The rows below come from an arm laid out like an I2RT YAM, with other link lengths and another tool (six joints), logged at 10 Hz.
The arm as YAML. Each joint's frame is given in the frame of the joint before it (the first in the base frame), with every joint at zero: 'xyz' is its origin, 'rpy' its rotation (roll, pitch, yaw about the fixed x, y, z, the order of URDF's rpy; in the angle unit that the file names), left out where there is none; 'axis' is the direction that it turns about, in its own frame. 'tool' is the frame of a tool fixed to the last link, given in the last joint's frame.
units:
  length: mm
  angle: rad
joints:
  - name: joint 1
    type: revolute
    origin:
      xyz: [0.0, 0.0, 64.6]
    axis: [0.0, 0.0, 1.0]
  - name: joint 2
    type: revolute
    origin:
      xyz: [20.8, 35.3, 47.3]
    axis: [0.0, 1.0, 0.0]
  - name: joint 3
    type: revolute
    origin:
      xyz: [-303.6, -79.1, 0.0]
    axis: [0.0, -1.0, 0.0]
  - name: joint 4
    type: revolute
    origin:
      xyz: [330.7, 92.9, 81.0]
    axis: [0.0, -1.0, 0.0]
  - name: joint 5
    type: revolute
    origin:
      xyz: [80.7, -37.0, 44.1]
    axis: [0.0, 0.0, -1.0]
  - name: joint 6
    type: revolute
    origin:
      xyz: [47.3, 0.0, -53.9]
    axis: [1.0, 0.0, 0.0]
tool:
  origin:
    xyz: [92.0, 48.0, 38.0]
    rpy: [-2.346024, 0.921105, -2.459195]
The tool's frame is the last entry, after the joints.
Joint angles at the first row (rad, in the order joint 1, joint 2, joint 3, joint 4, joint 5, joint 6):
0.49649 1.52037 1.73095 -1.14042 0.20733 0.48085
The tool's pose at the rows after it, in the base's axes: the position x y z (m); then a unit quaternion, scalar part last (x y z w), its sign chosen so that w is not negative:
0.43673, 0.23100, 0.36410, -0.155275, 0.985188, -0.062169, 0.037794
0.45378, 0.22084, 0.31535, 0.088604, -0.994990, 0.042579, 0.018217
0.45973, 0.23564, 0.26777, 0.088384, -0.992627, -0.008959, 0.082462
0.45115, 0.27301, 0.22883, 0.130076, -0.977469, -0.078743, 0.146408
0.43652, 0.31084, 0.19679, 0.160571, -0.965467, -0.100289, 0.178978
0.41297, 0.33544, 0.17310, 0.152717, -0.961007, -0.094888, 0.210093
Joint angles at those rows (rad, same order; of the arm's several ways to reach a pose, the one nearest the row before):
0.47245 1.57531 1.68517 -1.15453 0.19894 0.51899
0.45223 1.63519 1.63899 -1.16139 0.18787 0.66166
0.44269 1.70577 1.60735 -1.14957 0.05512 0.71087
0.46369 1.77444 1.58447 -1.12631 -0.13561 0.71088
0.52357 1.82554 1.55582 -1.08280 -0.20543 0.72613
0.59567 1.84690 1.52797 -1.08128 -0.20390 0.80662

